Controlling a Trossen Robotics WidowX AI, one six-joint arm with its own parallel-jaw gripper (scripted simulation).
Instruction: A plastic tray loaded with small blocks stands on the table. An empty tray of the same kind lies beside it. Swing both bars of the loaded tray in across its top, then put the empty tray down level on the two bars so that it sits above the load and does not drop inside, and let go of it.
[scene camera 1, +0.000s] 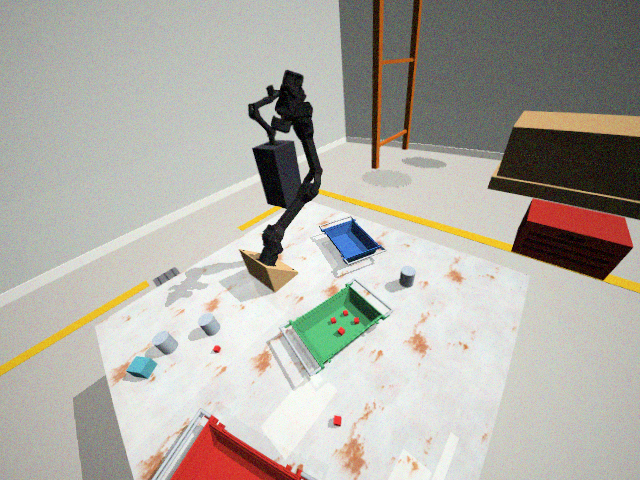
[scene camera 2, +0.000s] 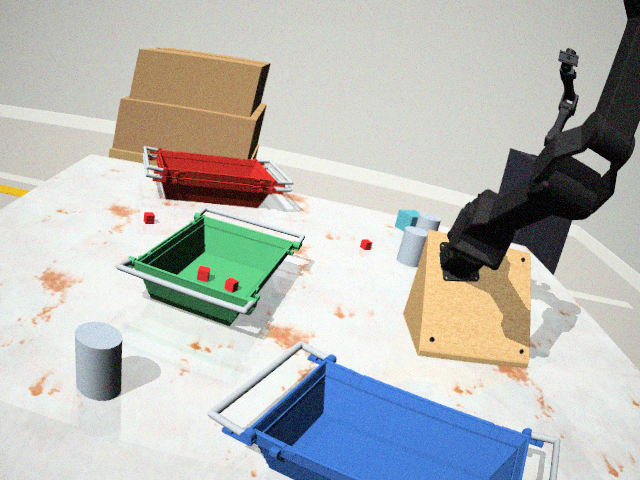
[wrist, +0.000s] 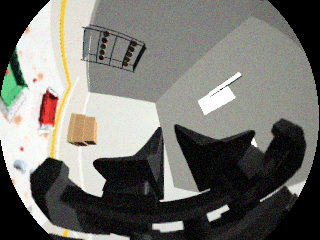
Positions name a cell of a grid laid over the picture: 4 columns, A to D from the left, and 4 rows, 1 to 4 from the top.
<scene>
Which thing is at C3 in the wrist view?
My gripper.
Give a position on a blue tray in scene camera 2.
C4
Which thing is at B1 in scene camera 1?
My gripper.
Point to a blue tray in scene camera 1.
C3
</scene>
